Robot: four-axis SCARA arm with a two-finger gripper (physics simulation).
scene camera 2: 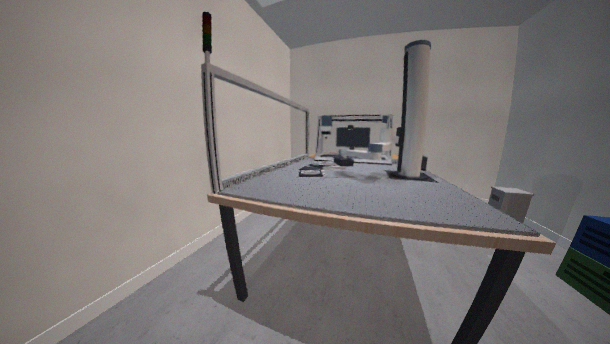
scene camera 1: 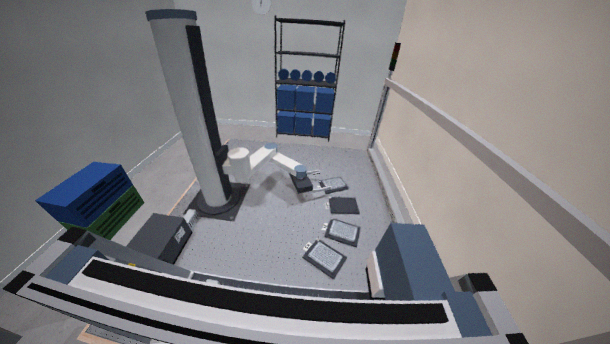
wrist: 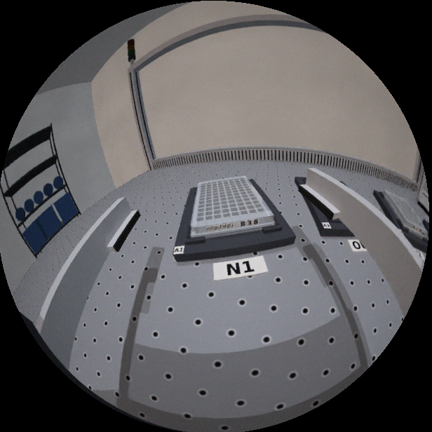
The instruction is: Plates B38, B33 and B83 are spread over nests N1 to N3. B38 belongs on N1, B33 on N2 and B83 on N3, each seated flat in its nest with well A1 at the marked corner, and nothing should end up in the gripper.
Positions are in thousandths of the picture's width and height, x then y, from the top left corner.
Labels:
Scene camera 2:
fence rail: 360, 214
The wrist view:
my gripper: 501, 436
plate: 536, 476
nest N1: 545, 566

